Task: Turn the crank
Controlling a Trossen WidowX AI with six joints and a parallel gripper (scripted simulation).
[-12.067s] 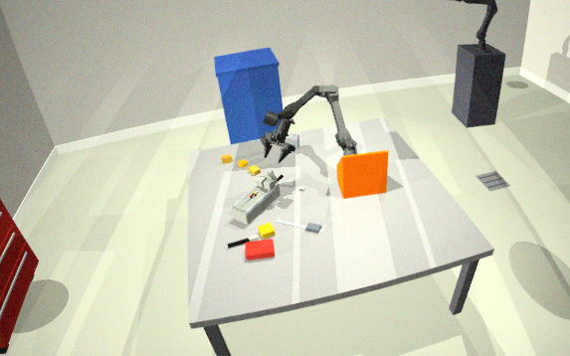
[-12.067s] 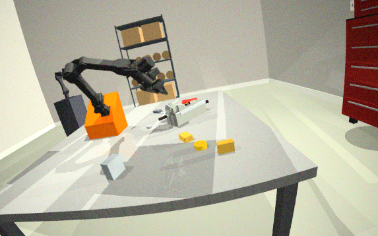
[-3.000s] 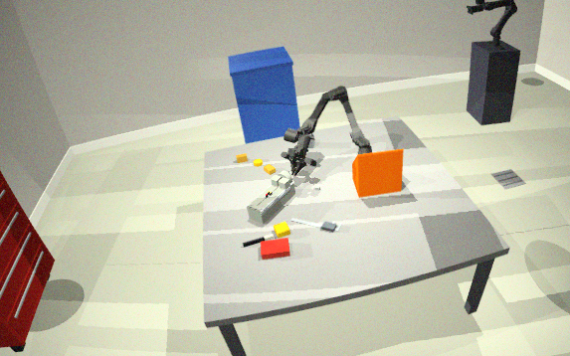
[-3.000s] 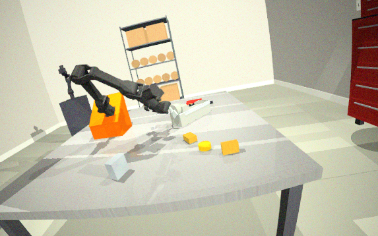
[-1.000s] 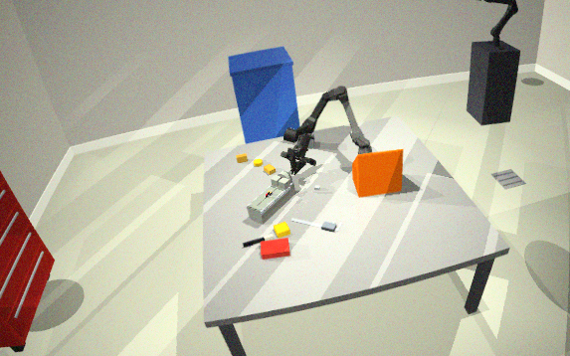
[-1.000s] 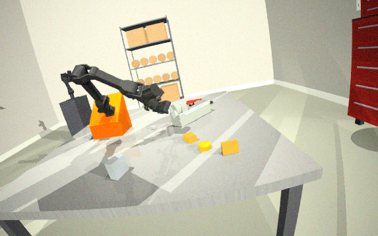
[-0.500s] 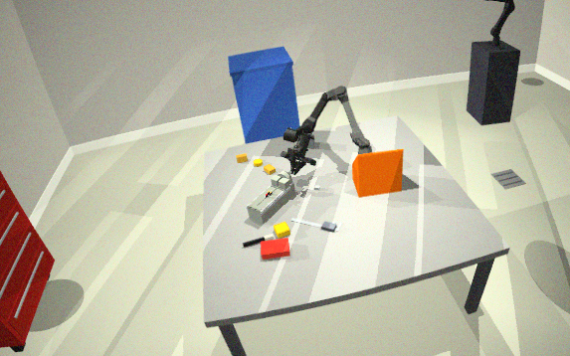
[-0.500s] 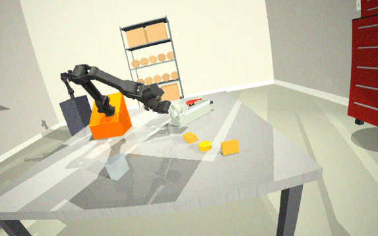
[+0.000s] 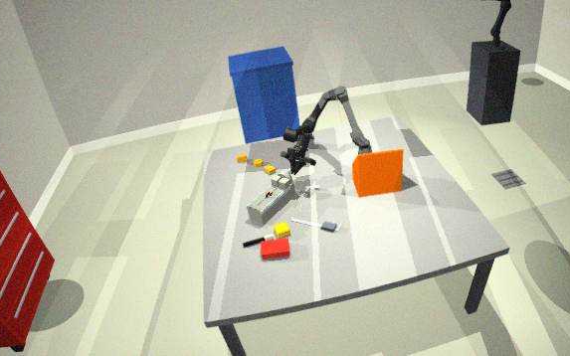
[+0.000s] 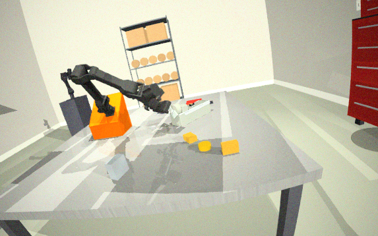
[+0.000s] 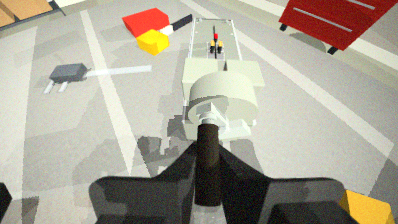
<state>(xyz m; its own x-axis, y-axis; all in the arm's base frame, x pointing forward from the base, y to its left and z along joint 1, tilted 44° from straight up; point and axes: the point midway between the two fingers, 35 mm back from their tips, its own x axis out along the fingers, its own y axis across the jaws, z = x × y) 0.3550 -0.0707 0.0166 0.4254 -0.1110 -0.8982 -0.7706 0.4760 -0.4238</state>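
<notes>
My gripper tip is now 20 mm below the dark brown crank handle, 10 mm to the left of it and 10 mm past it. The rest, counted from my gripper tip: yellow block (310 mm to the left, 80 mm below, 80 mm ahead); then grey cube (410 mm to the right, 130 mm behind, 60 mm below); then red pointer (140 mm ahead, 130 mm to the left, 10 mm below).
</notes>
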